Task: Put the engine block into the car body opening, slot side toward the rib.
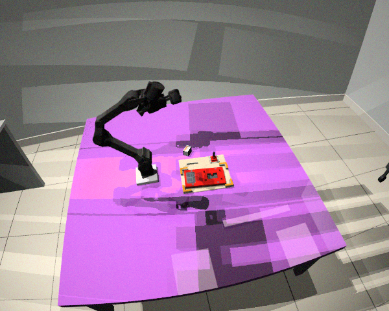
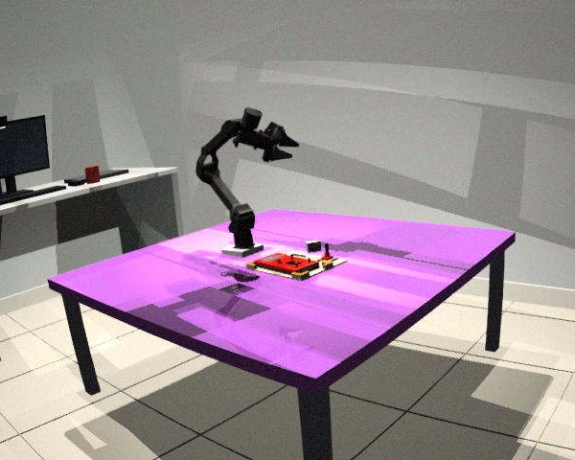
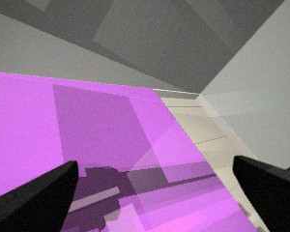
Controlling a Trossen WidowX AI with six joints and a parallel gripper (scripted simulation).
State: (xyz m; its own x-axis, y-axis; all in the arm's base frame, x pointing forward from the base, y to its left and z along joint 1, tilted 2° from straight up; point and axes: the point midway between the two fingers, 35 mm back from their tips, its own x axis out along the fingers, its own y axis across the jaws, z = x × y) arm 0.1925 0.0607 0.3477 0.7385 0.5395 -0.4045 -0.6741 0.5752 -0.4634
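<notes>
Now: the grey engine block 5 cm ahead of my gripper tip, 1 cm to the right of it and 35 cm below it.
</notes>
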